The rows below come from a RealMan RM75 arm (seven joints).
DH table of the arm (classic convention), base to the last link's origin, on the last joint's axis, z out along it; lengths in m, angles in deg. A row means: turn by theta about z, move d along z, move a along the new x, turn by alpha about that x. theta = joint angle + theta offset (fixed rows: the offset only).
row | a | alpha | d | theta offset
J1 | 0 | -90 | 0.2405 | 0
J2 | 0 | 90 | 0 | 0
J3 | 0 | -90 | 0.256 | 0
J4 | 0 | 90 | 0 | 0
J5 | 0 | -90 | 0.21 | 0
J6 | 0 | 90 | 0 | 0
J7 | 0 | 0 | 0.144 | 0
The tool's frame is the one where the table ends.
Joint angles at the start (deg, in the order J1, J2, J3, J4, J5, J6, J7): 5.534, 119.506, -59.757, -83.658, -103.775, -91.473, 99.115
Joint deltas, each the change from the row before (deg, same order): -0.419, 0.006, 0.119, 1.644, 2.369, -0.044, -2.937; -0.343, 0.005, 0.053, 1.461, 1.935, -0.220, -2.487; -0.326, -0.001, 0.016, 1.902, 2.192, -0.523, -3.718; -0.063, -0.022, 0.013, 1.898, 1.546, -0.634, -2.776; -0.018, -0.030, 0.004, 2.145, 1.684, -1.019, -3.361; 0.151, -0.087, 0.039, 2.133, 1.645, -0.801, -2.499; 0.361, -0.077, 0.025, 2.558, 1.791, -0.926, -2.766; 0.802, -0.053, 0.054, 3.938, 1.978, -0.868, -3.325; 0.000, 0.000, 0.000, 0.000, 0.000, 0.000, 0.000; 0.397, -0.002, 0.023, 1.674, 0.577, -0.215, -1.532; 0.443, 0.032, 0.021, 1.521, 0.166, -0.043, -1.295
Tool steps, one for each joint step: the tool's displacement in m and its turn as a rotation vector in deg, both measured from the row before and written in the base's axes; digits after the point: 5 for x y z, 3 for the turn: 0.00139, -0.00198, -0.00100, 0.770, 1.641, 1.719; 0.00130, -0.00211, -0.00117, 0.541, 1.376, 1.432; 0.00162, -0.00289, -0.00196, 0.706, 1.333, 2.337; 0.00176, -0.00229, -0.00248, 0.219, 1.181, 1.607; 0.00155, -0.00309, -0.00287, 0.221, 1.278, 2.152; 0.00124, -0.00186, -0.00214, 0.219, 1.522, 1.446; 0.00092, -0.00150, -0.00275, 0.257, 1.804, 1.615; 0.00212, -0.00053, -0.00507, 0.255, 2.431, 1.359; 0.00000, 0.00000, 0.00000, 0.000, 0.000, 0.000; 0.00117, 0.00014, -0.00257, 0.212, 0.749, 0.532; 0.00134, 0.00051, -0.00305, 0.072, 0.406, 0.312
